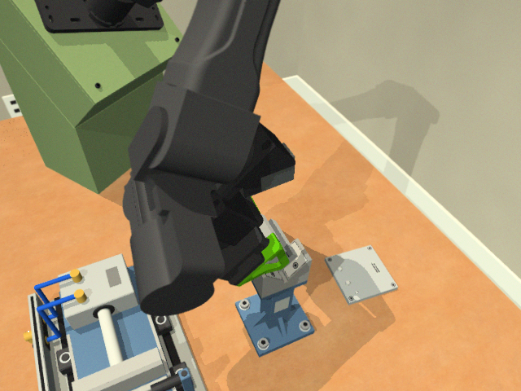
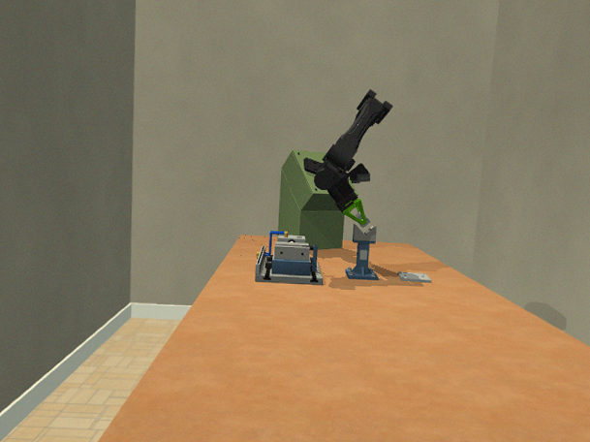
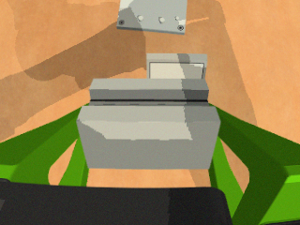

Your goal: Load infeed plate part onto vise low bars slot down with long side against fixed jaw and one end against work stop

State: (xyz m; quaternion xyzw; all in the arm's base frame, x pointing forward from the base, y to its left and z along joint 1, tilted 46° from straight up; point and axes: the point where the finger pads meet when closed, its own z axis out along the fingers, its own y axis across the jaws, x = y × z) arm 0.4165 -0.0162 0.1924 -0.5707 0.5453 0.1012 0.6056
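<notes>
Now: hand 1 cm below the grey part. The rest, counted from my hand: moving jaw: 2 cm ahead, 22 cm to the right, 10 cm below; work stop: 6 cm ahead, 17 cm to the right, 8 cm below; white cylinder rod: 3 cm behind, 21 cm to the right, 10 cm below.
</notes>
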